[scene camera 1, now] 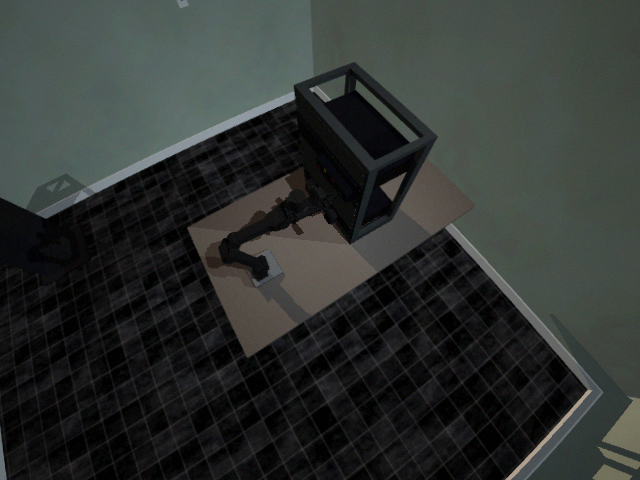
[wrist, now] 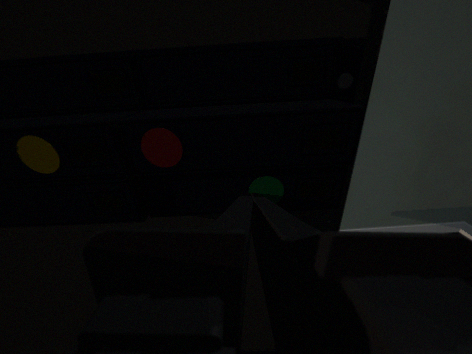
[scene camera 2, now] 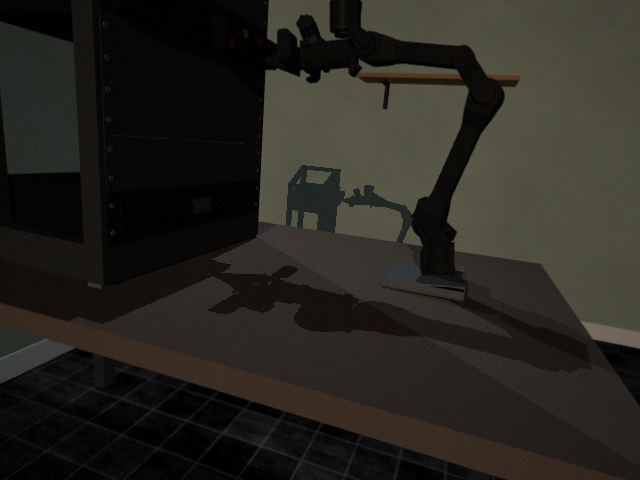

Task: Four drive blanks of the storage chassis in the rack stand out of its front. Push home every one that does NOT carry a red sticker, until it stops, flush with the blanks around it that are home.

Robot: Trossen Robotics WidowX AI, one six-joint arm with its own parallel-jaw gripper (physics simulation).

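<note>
The rack [scene camera 1: 336,126] [scene camera 2: 93,155] holds the dark storage chassis. In the wrist view a blank with a yellow sticker [wrist: 38,154] is at the left, one with a red sticker [wrist: 161,147] is near the middle, and one with a green sticker [wrist: 266,186] is right of it. In scene camera 2 two red stickers [scene camera 2: 232,42] [scene camera 2: 260,40] flank the yellow one [scene camera 2: 246,33]. My gripper [wrist: 249,200] [scene camera 2: 268,47] is shut and empty. Its tips overlap the green sticker's lower edge; contact cannot be told. The blanks' edges and depth are too dark to judge.
The arm [scene camera 1: 258,227] [scene camera 2: 467,113] stands on a light base plate [scene camera 1: 273,266] [scene camera 2: 400,276] on the table [scene camera 1: 330,273] [scene camera 2: 310,382]. The rack's right front edge and the wall beyond show beside the fingers in the wrist view. A shelf [scene camera 2: 439,79] is on the wall behind the arm.
</note>
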